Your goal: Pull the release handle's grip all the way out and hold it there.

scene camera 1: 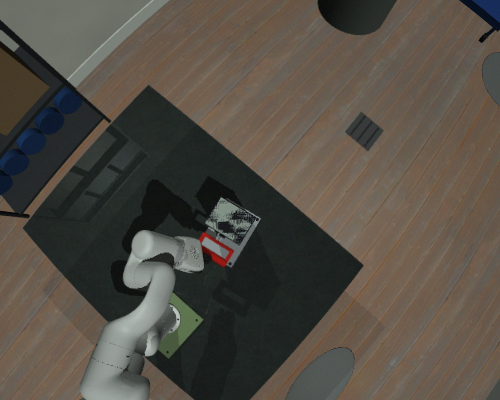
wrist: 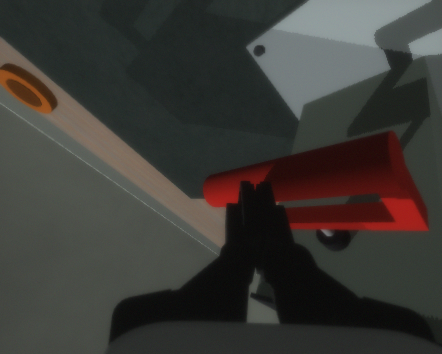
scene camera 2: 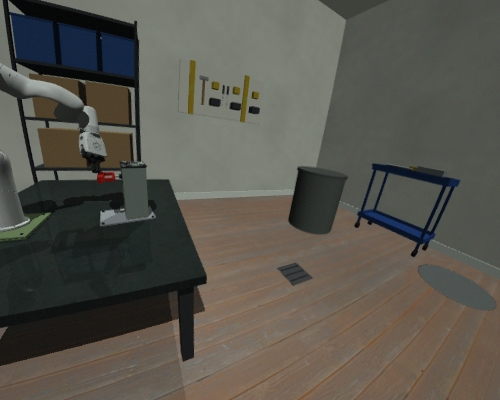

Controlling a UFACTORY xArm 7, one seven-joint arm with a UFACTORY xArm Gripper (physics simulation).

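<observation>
The release handle's red grip (scene camera 1: 225,261) (scene camera 2: 106,177) (wrist: 330,170) is a hollow frame with a thick round bar. It stands out from the upper part of a grey-green box (scene camera 1: 232,220) (scene camera 2: 135,192) (wrist: 390,272), with a short stem showing between them. The box stands on a light grey base plate (scene camera 2: 112,219) (wrist: 310,65). My gripper (scene camera 2: 96,170) (wrist: 251,200) is shut and empty. In the wrist view its fingertips overlap the thick bar near its left end; in scene camera 2 they are close at the grip's outer end. Whether they touch it is unclear.
The box's base plate is on a dark table (scene camera 1: 310,250) (scene camera 2: 165,270). The arm stands on a green plate (scene camera 1: 187,320) (scene camera 2: 37,225). A black shelf rack (scene camera 2: 137,100) stands behind the table. A grey bin (scene camera 1: 357,17) (scene camera 2: 317,200) and a blue cart (scene camera 2: 395,227) stand on the floor.
</observation>
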